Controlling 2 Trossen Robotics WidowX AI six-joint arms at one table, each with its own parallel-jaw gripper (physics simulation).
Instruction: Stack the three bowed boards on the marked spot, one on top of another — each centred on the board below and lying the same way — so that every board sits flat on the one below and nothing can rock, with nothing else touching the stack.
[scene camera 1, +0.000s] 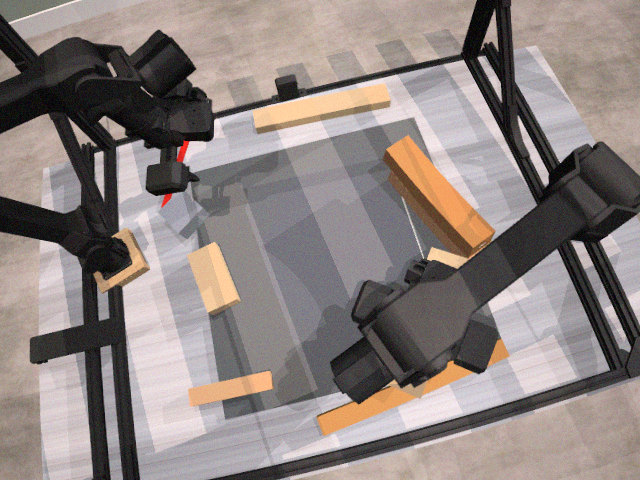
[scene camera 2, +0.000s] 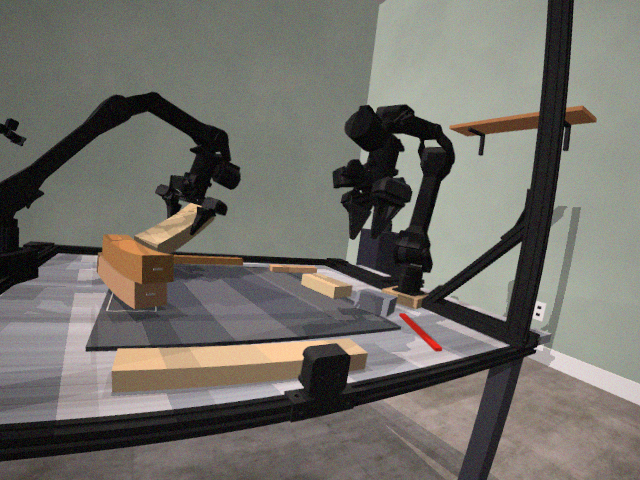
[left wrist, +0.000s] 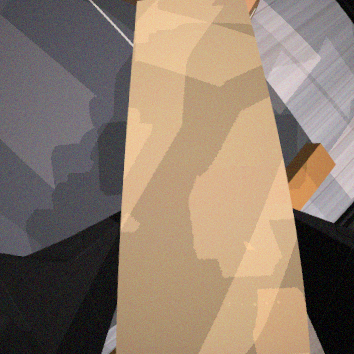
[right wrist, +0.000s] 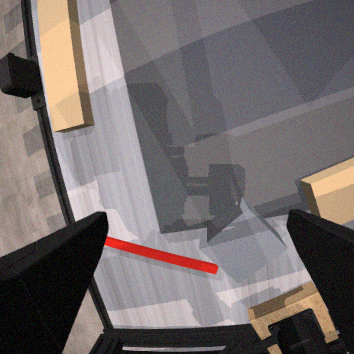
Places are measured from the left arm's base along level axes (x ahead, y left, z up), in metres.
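Pixels of known places: left gripper, between the fingertips: (scene camera 2: 179, 231) (left wrist: 202, 212); right gripper, between the fingertips: (scene camera 1: 198, 155) (scene camera 2: 361, 238) (right wrist: 198, 219); right arm's base, origin of its link: (scene camera 1: 113, 259) (scene camera 2: 408, 291) (right wrist: 296, 331).
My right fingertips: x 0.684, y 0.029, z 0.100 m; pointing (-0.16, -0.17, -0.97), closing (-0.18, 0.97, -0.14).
Ahead of a thing's pixels: the offset from my right fingertips to its top centre. Level surfaces: height alone.
Two orange bowed boards lie stacked, the upper @[dx -0.417, dy -0.011, dz -0.056 m] (scene camera 1: 439, 193) (scene camera 2: 124, 253) slightly offset on the lower @[dx -0.430, dy +0.000, dz -0.100 m] (scene camera 1: 419, 211) (scene camera 2: 121, 284). Both lie askew to the white outline (scene camera 1: 414, 227) (scene camera 2: 131, 310) of the marked spot. My left gripper (scene camera 1: 447, 307) (scene camera 2: 185, 219) (left wrist: 202, 212) is shut on a pale bowed board (scene camera 1: 445, 256) (scene camera 2: 170, 229) (left wrist: 200, 150). The board is tilted, its lower end close over the far end of the upper orange board; whether they touch I cannot tell. My right gripper (scene camera 2: 364, 237) (right wrist: 198, 219) is open and empty, high above the table.
A long pale beam @[dx -0.169, dy -0.230, dz -0.134 m] (scene camera 1: 320, 108) (scene camera 2: 237, 361) (right wrist: 60, 65) lies beside the dark mat @[dz -0.152 m] (scene camera 1: 289, 217). Also there: a pale block @[dx -0.026, dy +0.179, dz -0.124 m] (scene camera 1: 211, 273) (scene camera 2: 325, 285), grey block @[dx +0.067, dy +0.057, dz -0.113 m] (scene camera 2: 374, 302) (right wrist: 245, 250), red stick @[dx +0.124, dy -0.045, dz -0.152 m] (scene camera 2: 421, 332) (right wrist: 160, 255), short orange strip @[dx -0.101, dy +0.368, dz -0.136 m] (scene camera 1: 230, 388), long orange strip @[dx -0.410, dy +0.318, dz -0.130 m] (scene camera 1: 341, 417) (left wrist: 312, 175).
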